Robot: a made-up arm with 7 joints.
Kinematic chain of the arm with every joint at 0, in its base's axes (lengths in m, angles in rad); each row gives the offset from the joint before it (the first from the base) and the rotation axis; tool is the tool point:
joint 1: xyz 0 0.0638 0 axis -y
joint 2: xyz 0 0.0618 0 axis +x
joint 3: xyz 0 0 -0.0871 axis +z
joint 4: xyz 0 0 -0.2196 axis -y
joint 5: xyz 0 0 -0.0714 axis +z
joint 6: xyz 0 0 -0.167 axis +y
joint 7: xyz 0 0 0 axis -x
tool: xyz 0 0 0
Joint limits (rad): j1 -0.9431..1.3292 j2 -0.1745..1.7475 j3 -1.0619..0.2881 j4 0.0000..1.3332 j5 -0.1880..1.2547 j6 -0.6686..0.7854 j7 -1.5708..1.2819
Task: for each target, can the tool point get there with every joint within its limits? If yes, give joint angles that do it. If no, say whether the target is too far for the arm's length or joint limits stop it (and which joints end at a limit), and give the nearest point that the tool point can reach.
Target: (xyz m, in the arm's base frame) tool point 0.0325 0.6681 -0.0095
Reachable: yes | joints 0.0886 1.5802 -0.5043 0.1517 0.1835 -0.5513 0.1436
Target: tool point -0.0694 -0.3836 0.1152
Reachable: no: joint limits stop it (at a limit: joint 1, joint 2, joint 3, joint 4) | nearest point -0.1945 -0.1367 -0.2806 | short by 0.483 m
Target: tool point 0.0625 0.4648 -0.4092
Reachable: yes | joints -0.0456 0.7689 -0.4428 0.3858 0.6527 -0.2402 0.5626
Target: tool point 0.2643 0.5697 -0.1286
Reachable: yes | joints 0.8625 1.1287 -0.7345 0.4330 0.8786 -0.4591 -0.6604
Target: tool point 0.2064 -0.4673 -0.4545
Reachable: no: too far | nearest point 0.1636 -0.1276 -0.3603 | short by 0.355 m
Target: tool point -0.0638 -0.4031 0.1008
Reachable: no: joint limits stop it (at a limit: joint 1, joint 2, joint 3, joint 4) | nearest point -0.1945 -0.1367 -0.2806 | short by 0.483 m
